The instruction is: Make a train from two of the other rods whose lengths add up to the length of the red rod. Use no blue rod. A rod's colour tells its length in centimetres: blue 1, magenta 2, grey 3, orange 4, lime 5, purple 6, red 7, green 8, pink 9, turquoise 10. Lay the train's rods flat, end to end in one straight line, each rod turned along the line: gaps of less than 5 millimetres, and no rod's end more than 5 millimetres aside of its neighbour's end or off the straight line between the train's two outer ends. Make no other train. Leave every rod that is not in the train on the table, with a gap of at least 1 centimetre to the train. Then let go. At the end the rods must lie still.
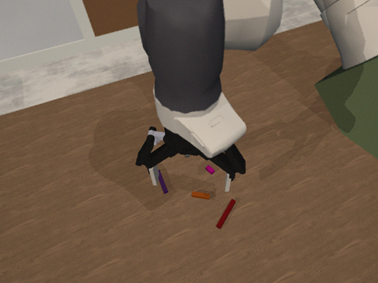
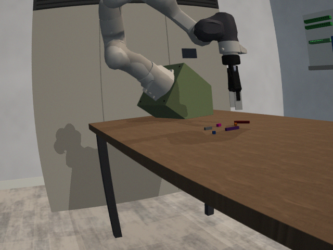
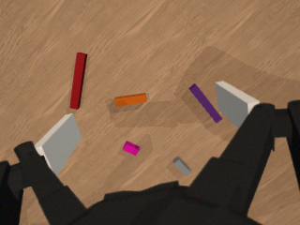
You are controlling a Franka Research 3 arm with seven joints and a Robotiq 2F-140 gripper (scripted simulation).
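Now: the grey rod 110 mm to the right of my hand, 70 mm below it and 50 mm behind it. Round my hand: orange rod: 70 mm below, 20 mm behind, 10 mm to the left; then purple rod: 70 mm to the right, 70 mm below, 40 mm ahead; then magenta rod: 70 mm below, 70 mm behind, 30 mm to the right.
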